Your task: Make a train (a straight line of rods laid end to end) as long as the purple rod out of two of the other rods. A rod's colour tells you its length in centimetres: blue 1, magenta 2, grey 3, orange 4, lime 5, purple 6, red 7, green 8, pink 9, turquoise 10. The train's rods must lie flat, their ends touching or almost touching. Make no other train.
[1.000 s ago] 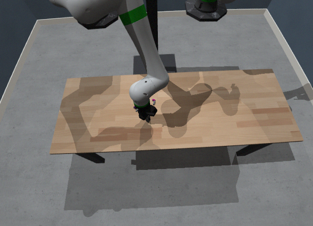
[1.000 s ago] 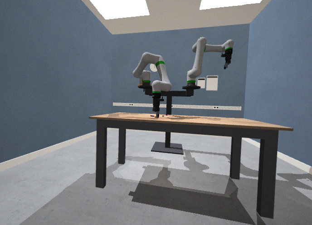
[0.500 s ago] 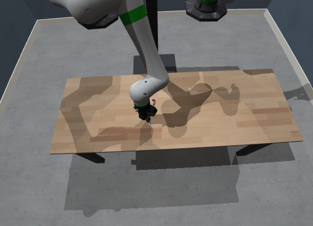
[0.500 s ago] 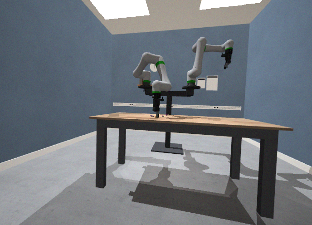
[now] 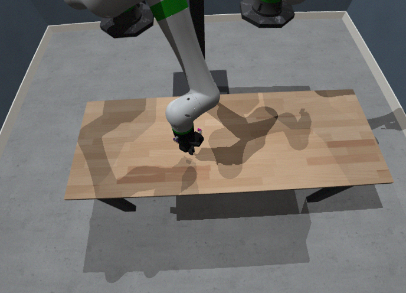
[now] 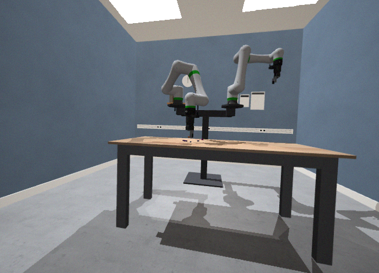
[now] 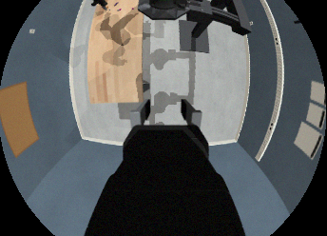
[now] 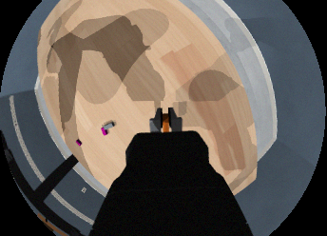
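My right hand is 20 mm past the small blue rod, 10 mm to the left of it and 60 mm above it. Round my right hand: orange rod 10 mm behind, 20 mm to the right, 20 mm below; then grey rod 140 mm behind, 50 mm to the left, 60 mm below; then purple rod 100 mm behind, 80 mm to the right, 60 mm below.
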